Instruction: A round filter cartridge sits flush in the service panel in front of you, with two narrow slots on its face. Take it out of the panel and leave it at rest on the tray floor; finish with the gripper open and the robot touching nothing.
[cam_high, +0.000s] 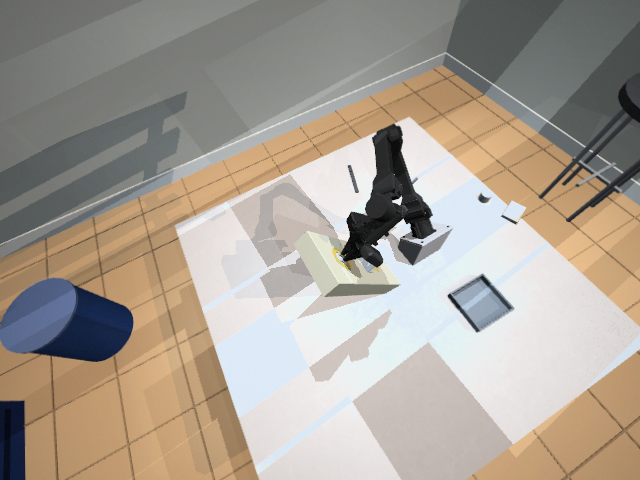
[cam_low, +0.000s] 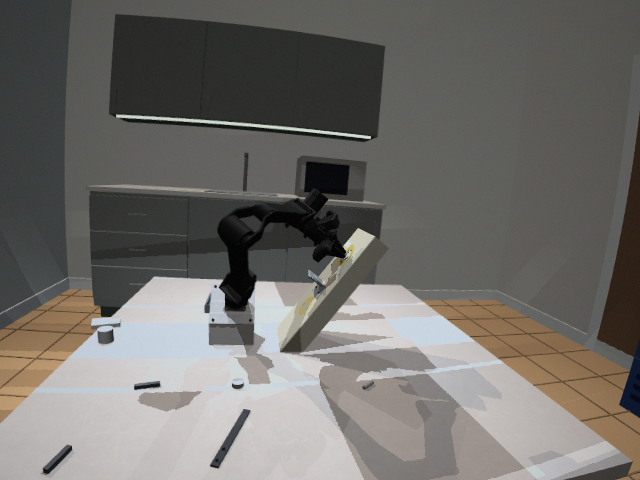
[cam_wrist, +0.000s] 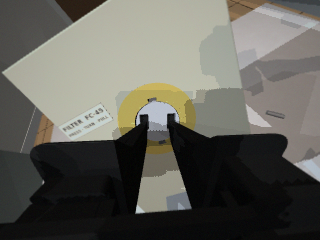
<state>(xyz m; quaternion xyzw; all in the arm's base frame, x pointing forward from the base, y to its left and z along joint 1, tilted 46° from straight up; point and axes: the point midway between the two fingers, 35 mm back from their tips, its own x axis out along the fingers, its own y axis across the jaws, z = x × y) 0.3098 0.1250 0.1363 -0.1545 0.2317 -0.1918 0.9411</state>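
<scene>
My gripper tip is 2 cm short of the filter cartridge and 1 cm above it. The rest, counted from my gripper tip: tray 38 cm behind, 30 cm to the left, 28 cm below; then beige block 78 cm behind, 9 cm to the left, 28 cm below.
</scene>
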